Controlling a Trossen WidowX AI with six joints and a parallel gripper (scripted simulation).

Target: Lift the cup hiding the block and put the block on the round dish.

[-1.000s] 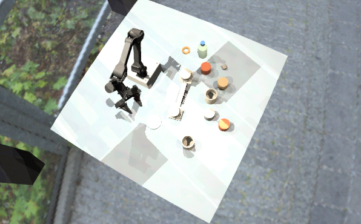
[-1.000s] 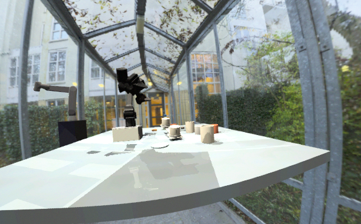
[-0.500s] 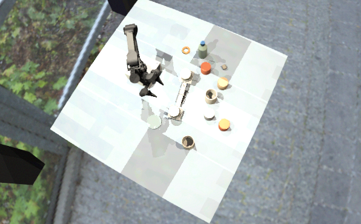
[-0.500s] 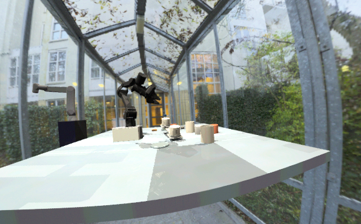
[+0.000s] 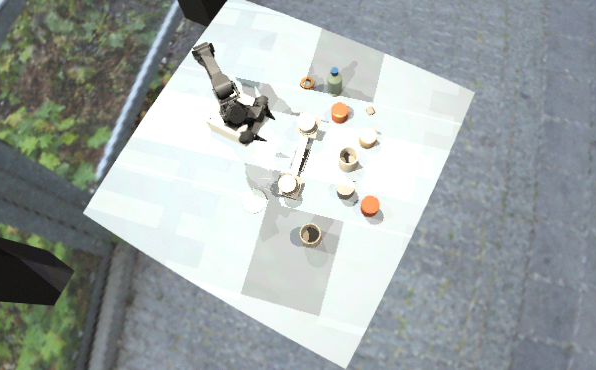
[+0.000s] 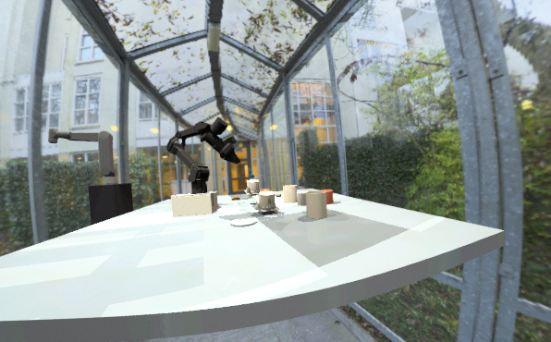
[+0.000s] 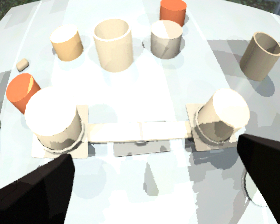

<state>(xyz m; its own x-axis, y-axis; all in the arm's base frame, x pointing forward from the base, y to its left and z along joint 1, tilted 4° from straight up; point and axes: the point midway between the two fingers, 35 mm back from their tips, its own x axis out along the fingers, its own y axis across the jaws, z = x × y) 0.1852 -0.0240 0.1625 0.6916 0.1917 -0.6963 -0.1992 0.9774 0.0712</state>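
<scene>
Now: the grey block 20 cm below my gripper tip, 12 cm ahead of it and 11 cm to the right of it. Round my gripper tip: bottle (38 cm to the left, 12 cm below, 7 cm ahead); round dish (23 cm to the right, 23 cm below, 2 cm ahead); tan cylinder (29 cm ahead, 24 cm to the left, 20 cm below).
</scene>
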